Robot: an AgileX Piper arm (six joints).
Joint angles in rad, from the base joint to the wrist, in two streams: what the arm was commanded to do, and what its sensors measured. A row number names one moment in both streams.
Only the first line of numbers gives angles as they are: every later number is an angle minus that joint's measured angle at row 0.
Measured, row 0:
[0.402 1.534 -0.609 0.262 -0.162 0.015]
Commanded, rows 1 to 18:
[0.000 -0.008 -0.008 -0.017 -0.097 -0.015]
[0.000 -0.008 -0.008 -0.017 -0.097 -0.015]
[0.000 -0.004 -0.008 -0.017 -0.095 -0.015]
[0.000 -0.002 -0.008 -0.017 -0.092 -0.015]
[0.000 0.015 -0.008 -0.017 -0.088 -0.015]
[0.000 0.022 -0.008 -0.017 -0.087 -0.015]
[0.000 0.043 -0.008 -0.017 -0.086 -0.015]
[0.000 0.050 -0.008 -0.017 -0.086 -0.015]
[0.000 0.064 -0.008 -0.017 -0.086 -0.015]
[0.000 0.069 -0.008 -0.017 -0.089 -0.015]
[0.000 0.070 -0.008 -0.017 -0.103 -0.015]
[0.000 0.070 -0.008 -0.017 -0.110 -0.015]
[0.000 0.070 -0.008 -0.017 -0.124 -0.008]
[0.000 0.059 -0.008 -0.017 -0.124 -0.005]
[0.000 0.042 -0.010 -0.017 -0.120 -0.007]
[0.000 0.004 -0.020 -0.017 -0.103 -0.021]
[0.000 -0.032 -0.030 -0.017 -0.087 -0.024]
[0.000 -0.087 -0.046 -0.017 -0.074 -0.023]
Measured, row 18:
[0.000 0.045 0.000 -0.002 -0.010 -0.004]
